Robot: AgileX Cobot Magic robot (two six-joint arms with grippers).
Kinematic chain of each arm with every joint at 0, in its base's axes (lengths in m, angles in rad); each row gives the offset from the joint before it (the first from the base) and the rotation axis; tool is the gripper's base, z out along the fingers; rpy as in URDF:
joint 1: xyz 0 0 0.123 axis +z
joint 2: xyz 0 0 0 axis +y
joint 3: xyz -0.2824 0 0.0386 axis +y
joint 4: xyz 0.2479 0 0.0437 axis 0.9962 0 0.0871
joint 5: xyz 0 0 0 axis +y
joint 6: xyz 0.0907 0 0.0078 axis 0.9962 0 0.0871
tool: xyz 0 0 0 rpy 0 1.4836 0
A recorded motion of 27 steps. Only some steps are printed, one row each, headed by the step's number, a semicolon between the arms.
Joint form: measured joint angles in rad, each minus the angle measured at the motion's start. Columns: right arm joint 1, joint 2, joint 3, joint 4, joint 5, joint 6; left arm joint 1, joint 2, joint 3, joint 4, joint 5, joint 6.
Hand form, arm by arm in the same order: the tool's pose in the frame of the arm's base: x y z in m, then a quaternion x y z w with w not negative. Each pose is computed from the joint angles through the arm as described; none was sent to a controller.
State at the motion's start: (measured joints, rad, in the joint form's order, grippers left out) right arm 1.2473 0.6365 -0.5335 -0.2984 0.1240 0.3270; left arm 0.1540 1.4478 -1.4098 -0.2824 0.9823 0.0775
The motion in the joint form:
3: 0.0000 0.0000 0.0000 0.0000 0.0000 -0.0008; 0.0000 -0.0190 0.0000 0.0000 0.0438 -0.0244
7: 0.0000 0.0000 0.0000 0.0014 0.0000 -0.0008; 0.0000 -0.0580 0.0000 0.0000 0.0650 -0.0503
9: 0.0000 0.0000 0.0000 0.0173 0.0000 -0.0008; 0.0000 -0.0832 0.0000 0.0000 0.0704 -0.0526
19: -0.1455 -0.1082 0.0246 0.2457 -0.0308 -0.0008; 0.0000 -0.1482 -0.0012 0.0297 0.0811 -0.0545
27: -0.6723 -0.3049 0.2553 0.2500 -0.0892 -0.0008; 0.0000 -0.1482 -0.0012 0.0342 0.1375 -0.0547
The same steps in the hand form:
3: 0.0467 0.1289 0.3276 -0.42065 0.62450 0.38120 0.53642; 0.2988 0.0244 0.3755 -0.08077 0.94105 -0.10515 0.31121
7: 0.0467 0.1289 0.3276 -0.42027 0.62477 0.38161 0.53611; 0.2873 0.0223 0.3859 -0.08866 0.93749 -0.10935 0.31826
9: 0.0466 0.1289 0.3275 -0.41595 0.62788 0.38627 0.53249; 0.2803 0.0212 0.3928 -0.08743 0.93445 -0.10931 0.32744
19: 0.0525 0.1026 0.3351 -0.28648 0.65617 0.44181 0.54052; 0.2615 0.0204 0.4095 -0.08026 0.92760 -0.09372 0.35262
27: 0.0726 0.0469 0.2816 -0.10414 0.69974 0.29178 0.64372; 0.2576 0.0196 0.4063 -0.07719 0.93738 -0.09436 0.32627

